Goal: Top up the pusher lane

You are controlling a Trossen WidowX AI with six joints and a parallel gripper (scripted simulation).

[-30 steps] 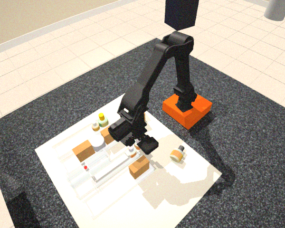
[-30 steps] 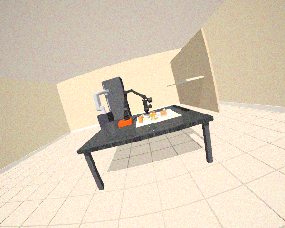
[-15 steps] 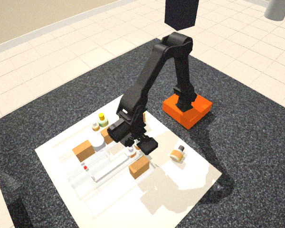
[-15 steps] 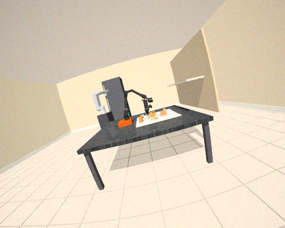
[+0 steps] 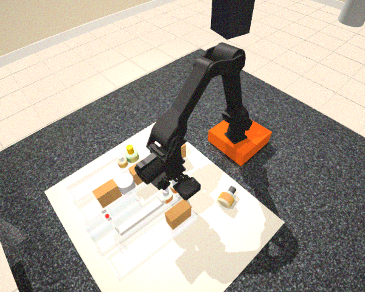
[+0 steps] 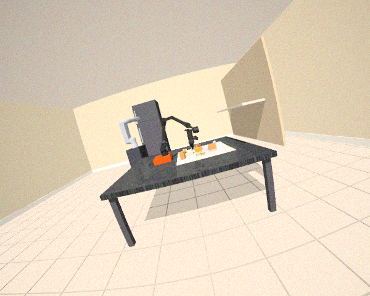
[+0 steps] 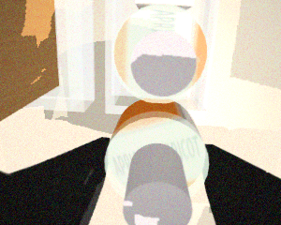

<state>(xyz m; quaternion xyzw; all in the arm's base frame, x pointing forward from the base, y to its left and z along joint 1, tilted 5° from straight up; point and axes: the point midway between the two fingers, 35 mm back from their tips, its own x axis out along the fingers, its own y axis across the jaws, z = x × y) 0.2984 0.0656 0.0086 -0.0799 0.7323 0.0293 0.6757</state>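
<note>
Right now my gripper tip is 19 cm short of the clear sprung lane, 1 cm to the right of it and 3 cm above it.
</note>
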